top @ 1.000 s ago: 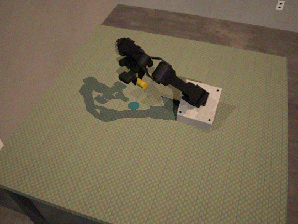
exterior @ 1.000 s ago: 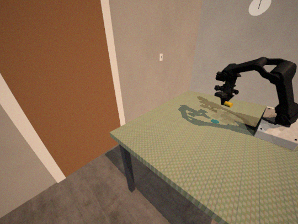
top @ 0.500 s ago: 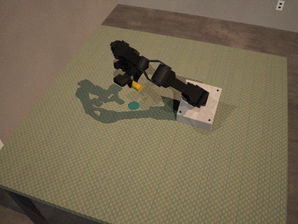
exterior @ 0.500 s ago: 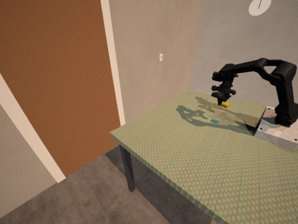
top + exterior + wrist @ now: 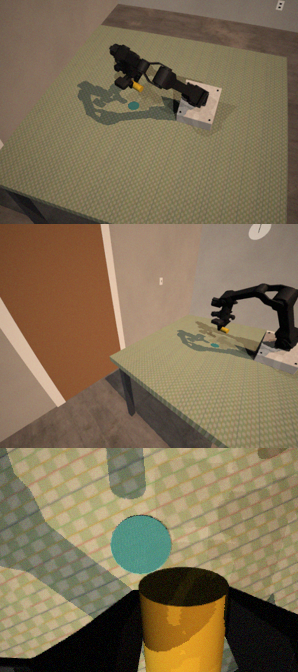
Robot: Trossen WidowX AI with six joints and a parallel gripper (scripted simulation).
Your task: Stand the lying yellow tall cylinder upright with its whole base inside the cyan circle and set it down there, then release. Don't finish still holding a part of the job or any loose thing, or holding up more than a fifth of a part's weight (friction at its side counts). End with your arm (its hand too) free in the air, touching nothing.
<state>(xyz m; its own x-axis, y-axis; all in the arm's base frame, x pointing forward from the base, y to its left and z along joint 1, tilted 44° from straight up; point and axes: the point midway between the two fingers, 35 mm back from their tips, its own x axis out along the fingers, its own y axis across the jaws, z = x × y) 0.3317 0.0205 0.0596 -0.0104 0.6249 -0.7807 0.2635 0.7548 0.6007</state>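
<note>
Now: hand 16 cm above the cyan circle and 1 cm to the right of it. From my hand the other things lie so: yellow tall cylinder 2 cm below, 2 cm behind.
</note>
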